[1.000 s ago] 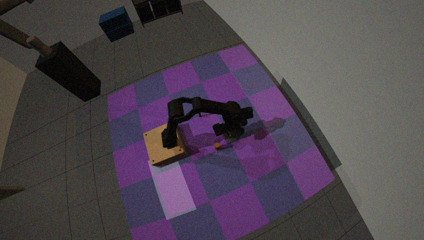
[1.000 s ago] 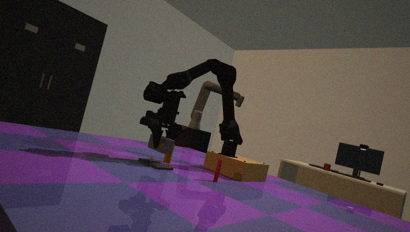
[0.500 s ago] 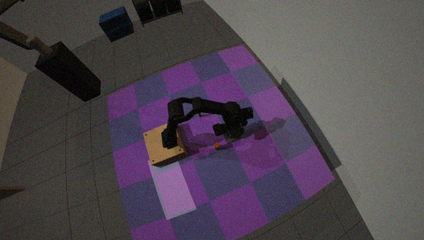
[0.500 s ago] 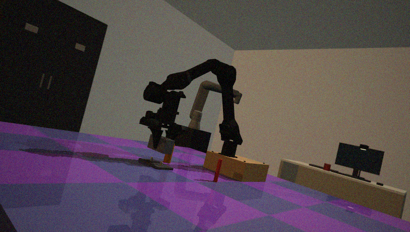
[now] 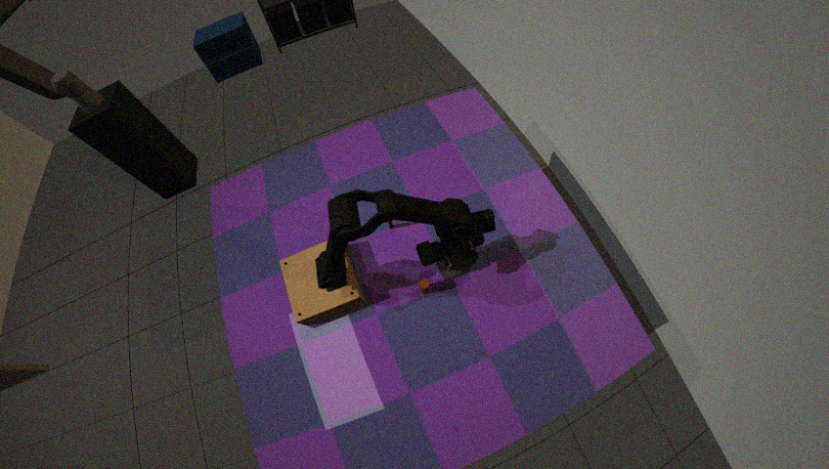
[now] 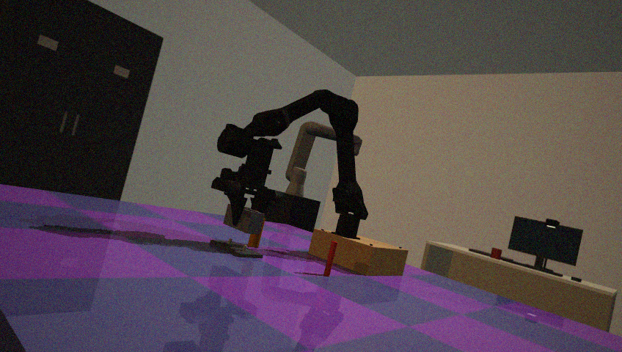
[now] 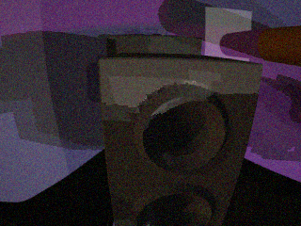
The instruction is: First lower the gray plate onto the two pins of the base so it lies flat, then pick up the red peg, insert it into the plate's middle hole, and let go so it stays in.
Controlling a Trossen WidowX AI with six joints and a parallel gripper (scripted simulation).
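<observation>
My gripper tip is 50 mm above the base. Also, from my gripper tip: red peg: 130 mm behind, 180 mm to the left, 20 mm below; gray plate: 30 mm above; orange peg: 100 mm behind, 60 mm to the right, 20 mm below.
</observation>
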